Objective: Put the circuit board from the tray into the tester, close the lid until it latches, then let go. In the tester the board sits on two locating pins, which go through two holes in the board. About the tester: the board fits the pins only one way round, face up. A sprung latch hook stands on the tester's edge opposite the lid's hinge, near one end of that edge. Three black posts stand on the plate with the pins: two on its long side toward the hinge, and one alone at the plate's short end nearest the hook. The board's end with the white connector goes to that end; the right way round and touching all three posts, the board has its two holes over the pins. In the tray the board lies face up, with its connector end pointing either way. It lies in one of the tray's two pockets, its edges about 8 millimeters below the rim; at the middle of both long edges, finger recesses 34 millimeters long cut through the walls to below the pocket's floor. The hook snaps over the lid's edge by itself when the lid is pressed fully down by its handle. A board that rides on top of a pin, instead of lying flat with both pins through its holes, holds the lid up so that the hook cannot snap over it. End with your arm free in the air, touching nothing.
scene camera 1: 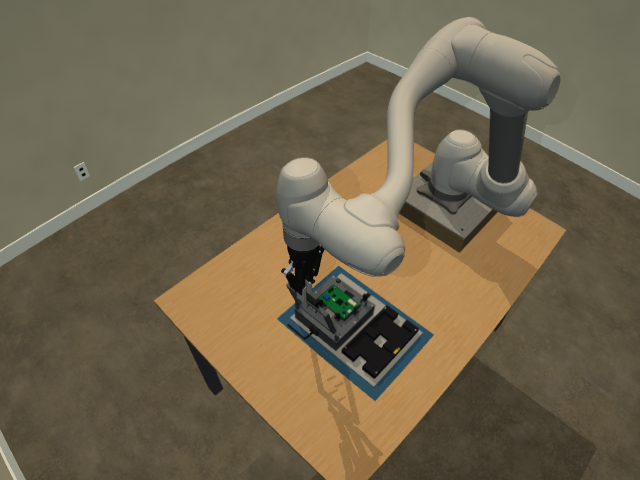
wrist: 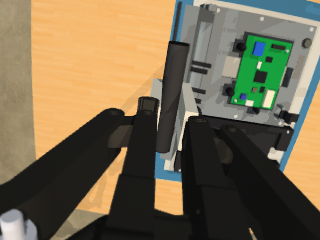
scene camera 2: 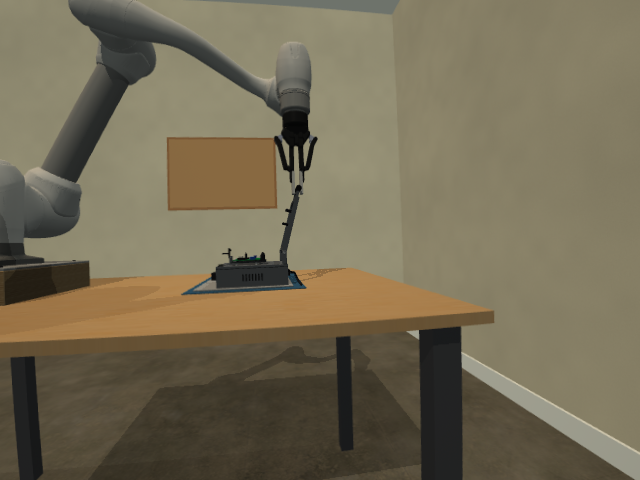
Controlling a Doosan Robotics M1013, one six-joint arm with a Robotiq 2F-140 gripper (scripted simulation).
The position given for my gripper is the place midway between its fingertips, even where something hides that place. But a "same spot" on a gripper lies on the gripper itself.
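I can see my gripper in scene camera 1 (pixel 304 296), and the wrist view and scene camera 2 show it too. On my gripper, (wrist: pixel 46 192) and (scene camera 2: pixel 310 144) are the same spot.
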